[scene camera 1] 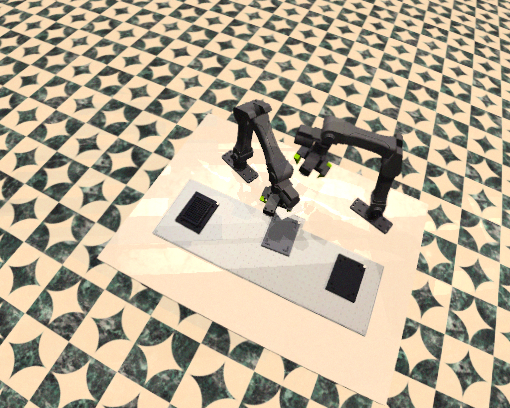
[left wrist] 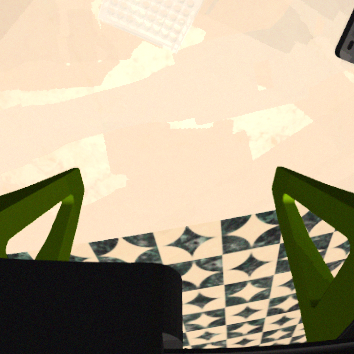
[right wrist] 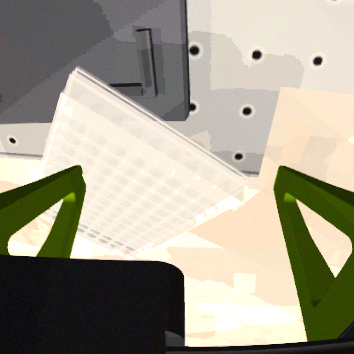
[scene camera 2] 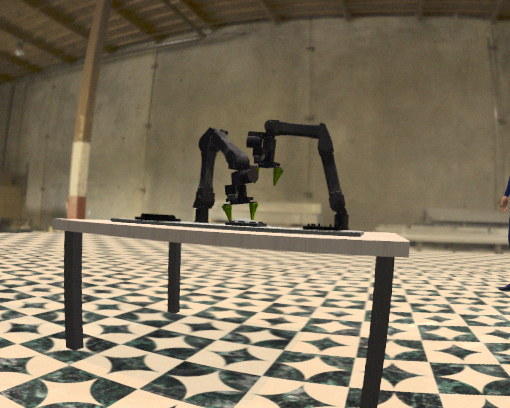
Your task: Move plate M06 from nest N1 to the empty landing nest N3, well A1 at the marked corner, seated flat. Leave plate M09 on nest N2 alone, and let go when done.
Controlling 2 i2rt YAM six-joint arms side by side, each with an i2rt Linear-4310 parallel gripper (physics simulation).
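Note:
A clear well plate [scene camera 1: 297,215] [scene camera 2: 243,221] [right wrist: 135,165] [left wrist: 150,20] lies askew, partly over a corner of the grey middle nest [scene camera 1: 281,237] [right wrist: 60,55], and is not squared to it. I cannot read plate or nest labels. A black well plate [scene camera 1: 197,212] sits on the dark nest at the left of scene camera 1. A dark nest [scene camera 1: 346,278] [scene camera 2: 319,227] with no plate visible is at the right. My right gripper [scene camera 1: 276,205] [scene camera 2: 241,219] [right wrist: 179,175] is open, close above the clear plate. My left gripper [scene camera 1: 311,167] [scene camera 2: 266,178] [left wrist: 177,177] is open and higher, away from the nests.
A perforated grey board [scene camera 1: 240,265] carries the three nests on a pale table [scene camera 1: 210,295] [scene camera 2: 280,245]. The two arms reach in close to each other above the table. A person [scene camera 2: 507,205] shows partly at the right edge of scene camera 2, beyond the table.

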